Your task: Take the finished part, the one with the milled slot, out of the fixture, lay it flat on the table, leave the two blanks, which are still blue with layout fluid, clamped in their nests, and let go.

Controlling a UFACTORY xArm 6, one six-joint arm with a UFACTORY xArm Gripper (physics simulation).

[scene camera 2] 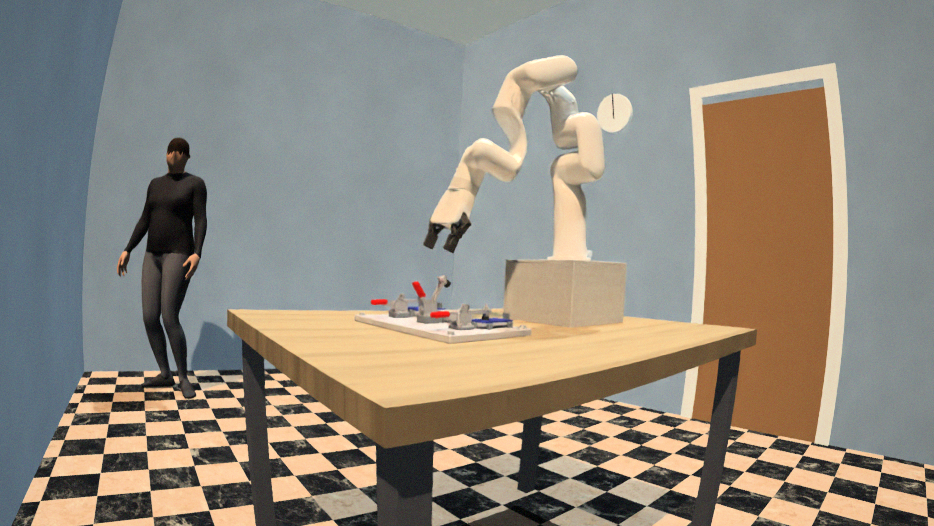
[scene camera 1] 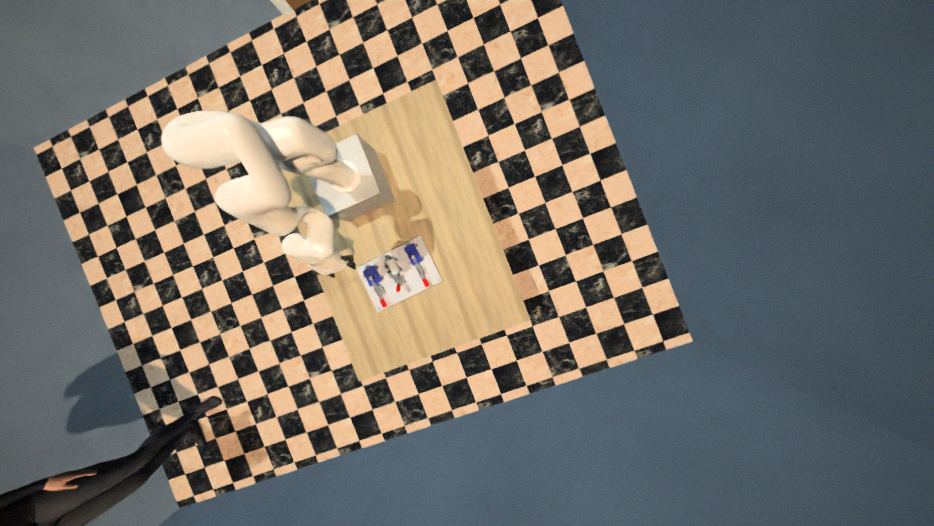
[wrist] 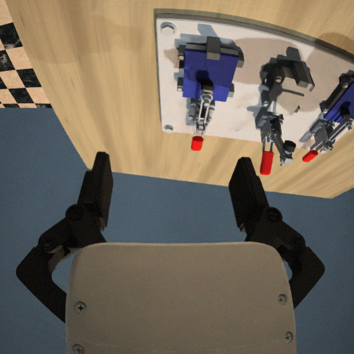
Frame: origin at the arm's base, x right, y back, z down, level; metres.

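Seen in the pictures: gripper, fingertip midpoint: [scene camera 2: 437, 249] [scene camera 1: 344, 270]; arm's base, origin of the base link: [scene camera 2: 569, 261] [scene camera 1: 345, 177].
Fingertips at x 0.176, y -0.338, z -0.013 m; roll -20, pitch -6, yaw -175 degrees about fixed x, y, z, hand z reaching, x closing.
Offsets run from my fingertips to a thing's top centre. "pt": to the spot under its first point. Level surfaces: height alone.
The fixture plate @[dx -0.137, dy -0.103, dz +0.169 m] [scene camera 1: 434, 277] [scene camera 2: 450, 338] [wrist: 240, 117] lies on the table with three nests. Two blue blanks sit clamped in the outer nests: one blank @[dx -0.028, dy -0.055, dz +0.148 m] [scene camera 1: 372, 274] [wrist: 212, 70] and the other blank @[dx -0.248, dy -0.051, dz +0.153 m] [scene camera 1: 413, 253] [wrist: 345, 102], partly cut off in the wrist view. In the middle nest a pale grey part @[dx -0.138, dy -0.060, dz +0.143 m] [scene camera 1: 392, 264] [wrist: 286, 101] with a dark slot-like line lies flat, hard to tell from the plate. The middle clamp's red handle @[pt dx -0.144, dy -0.168, dz +0.093 m] [scene camera 2: 418, 288] [wrist: 266, 163] is raised and its arm is swung back. My gripper [scene camera 1: 343, 266] [scene camera 2: 439, 243] [wrist: 173, 168] is open and empty, tilted above and beside the fixture.
The wooden table @[dz +0.184 m] [scene camera 1: 470, 287] [scene camera 2: 313, 352] [wrist: 100, 90] carries the fixture and the arm's pedestal block [scene camera 1: 346, 173] [scene camera 2: 555, 290]. The outer clamps' red handles [wrist: 197, 143] [wrist: 310, 156] lie low. A person [scene camera 1: 130, 463] [scene camera 2: 175, 215] stands on the floor away from the table.
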